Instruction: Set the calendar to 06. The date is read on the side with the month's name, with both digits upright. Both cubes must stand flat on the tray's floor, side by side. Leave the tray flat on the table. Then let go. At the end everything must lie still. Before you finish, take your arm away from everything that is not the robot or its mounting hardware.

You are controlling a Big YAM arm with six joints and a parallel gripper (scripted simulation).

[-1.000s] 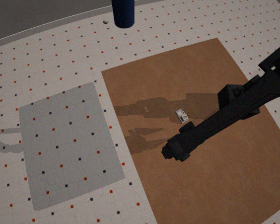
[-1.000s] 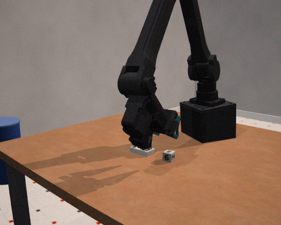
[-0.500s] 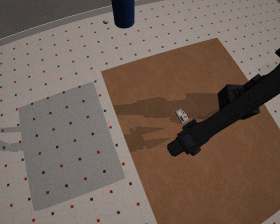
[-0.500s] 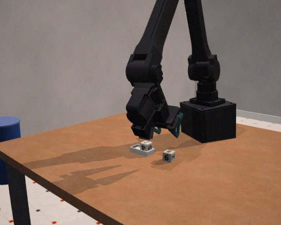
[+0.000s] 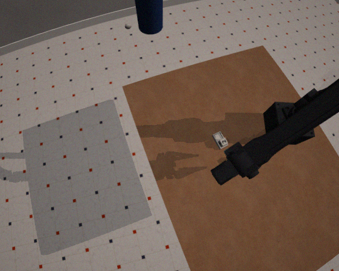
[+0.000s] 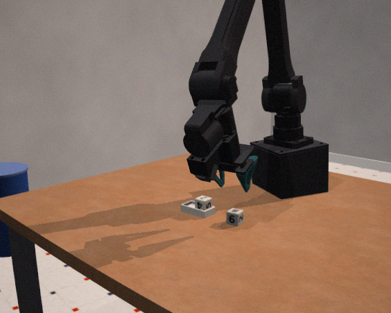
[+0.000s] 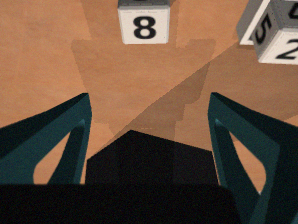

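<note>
Right now the white digit cube is 80 mm below my hand. From my hand the other things lie so: white tray: 100 mm to the right, 80 mm below, 20 mm ahead.
</note>
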